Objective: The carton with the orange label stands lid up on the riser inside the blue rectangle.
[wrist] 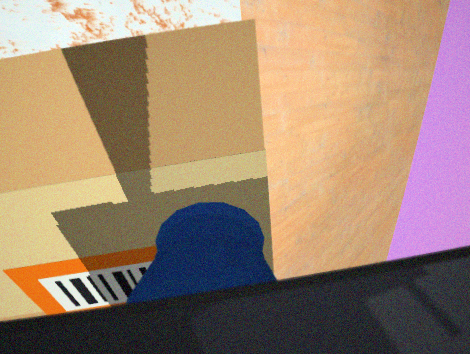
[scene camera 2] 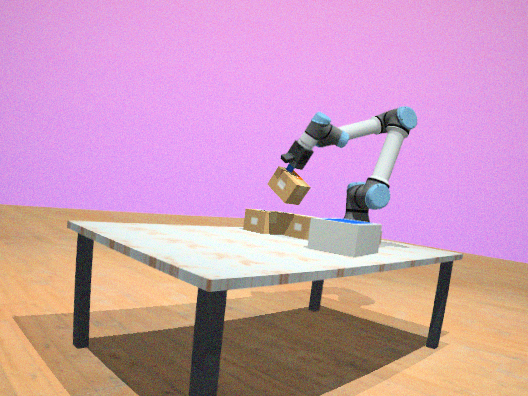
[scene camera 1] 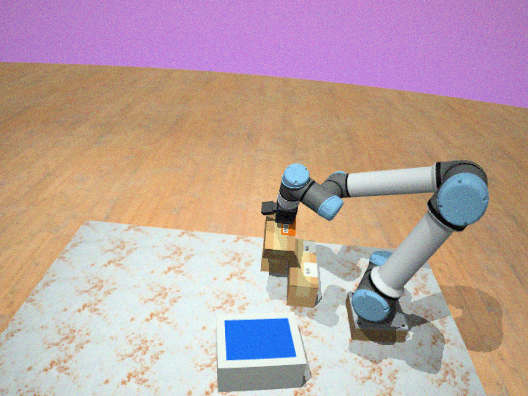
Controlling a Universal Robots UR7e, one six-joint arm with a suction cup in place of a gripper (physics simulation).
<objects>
riser: scene camera 2 345, 237; scene camera 1 262, 346; not seen in the wrist view (out of frame)
</objects>
